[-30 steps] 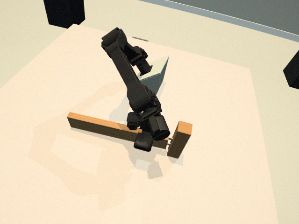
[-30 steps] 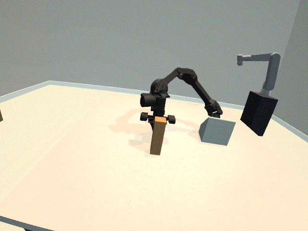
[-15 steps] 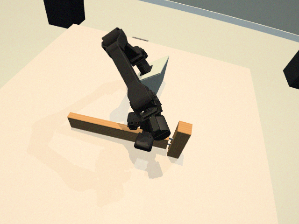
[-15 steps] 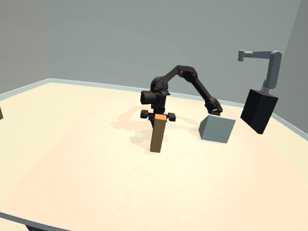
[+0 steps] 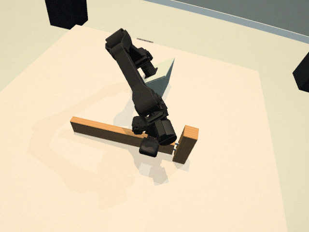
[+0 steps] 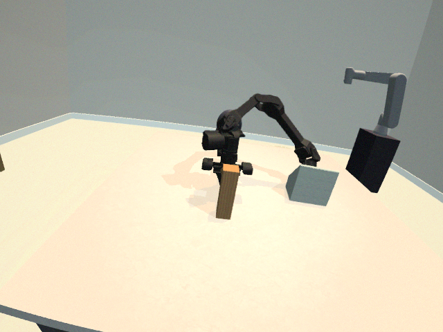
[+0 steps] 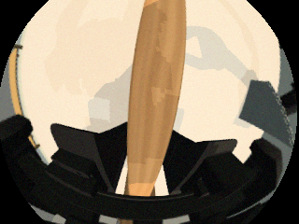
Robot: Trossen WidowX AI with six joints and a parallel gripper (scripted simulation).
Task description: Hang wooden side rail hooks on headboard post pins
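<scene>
Now: gripper tip 120 mm to the right of the headboard post and 40 mm below it.
</scene>
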